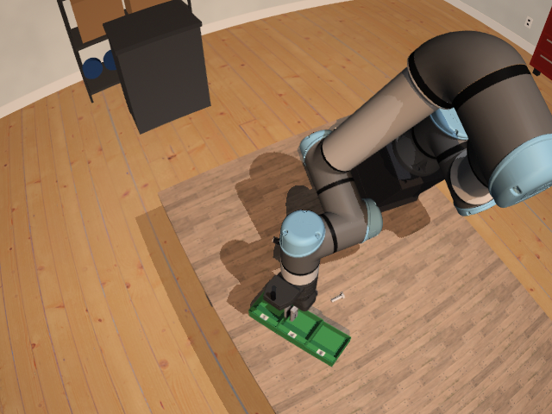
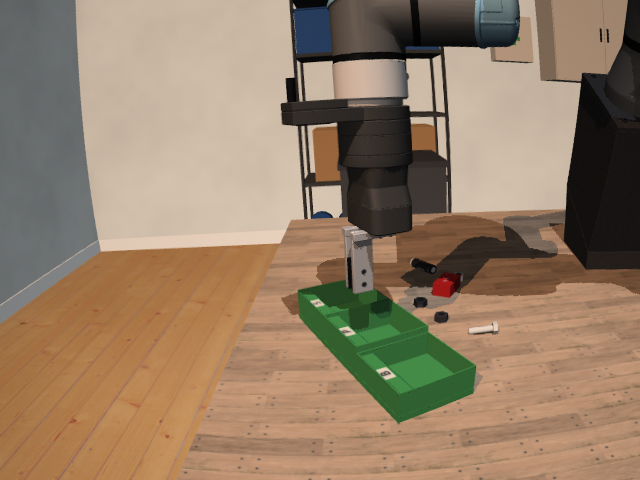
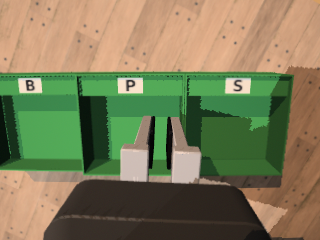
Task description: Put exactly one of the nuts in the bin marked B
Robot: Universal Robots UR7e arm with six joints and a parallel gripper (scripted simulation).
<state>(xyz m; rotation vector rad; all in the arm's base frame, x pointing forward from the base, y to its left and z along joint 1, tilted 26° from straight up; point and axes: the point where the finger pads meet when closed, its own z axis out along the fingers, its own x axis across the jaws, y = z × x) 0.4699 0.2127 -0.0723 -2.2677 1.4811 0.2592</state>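
The green tray lies 7 cm below my hand, 2 cm to the left of it and 2 cm behind it. The rest, counted from my hand: white bolt (15 cm behind, 8 cm below, 1 cm to the right); red block (16 cm to the right, 12 cm behind, 8 cm below); pale washer-like part (19 cm to the right, 14 cm behind, 8 cm below).
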